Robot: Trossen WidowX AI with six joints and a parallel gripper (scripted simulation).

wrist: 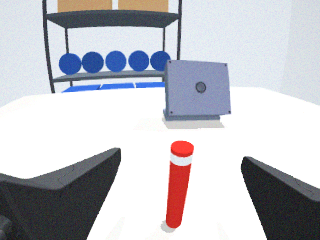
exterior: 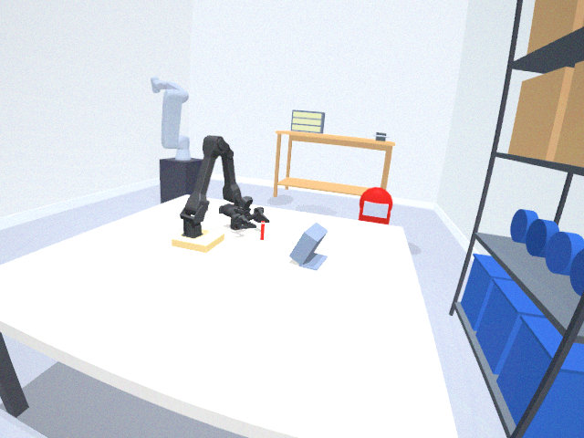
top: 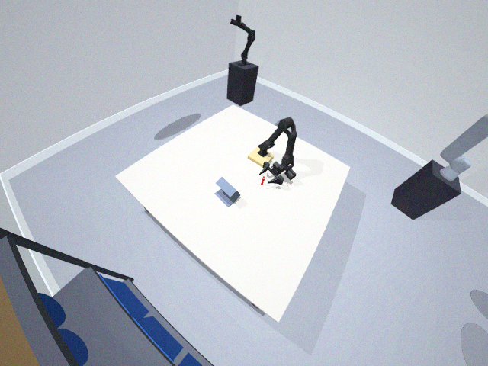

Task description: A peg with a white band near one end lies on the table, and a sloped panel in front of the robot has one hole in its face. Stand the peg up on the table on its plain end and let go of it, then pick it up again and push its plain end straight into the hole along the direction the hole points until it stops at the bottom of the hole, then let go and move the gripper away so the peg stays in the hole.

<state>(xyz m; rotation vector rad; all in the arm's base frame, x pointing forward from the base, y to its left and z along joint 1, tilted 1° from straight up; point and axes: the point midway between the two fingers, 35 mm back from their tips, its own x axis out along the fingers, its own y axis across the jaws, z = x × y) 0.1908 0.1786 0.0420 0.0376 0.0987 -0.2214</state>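
Right now the red peg is 1 cm below my gripper tip. From my gripper tip the other things lie so: sloped panel (22 cm ahead, 9 cm to the right).
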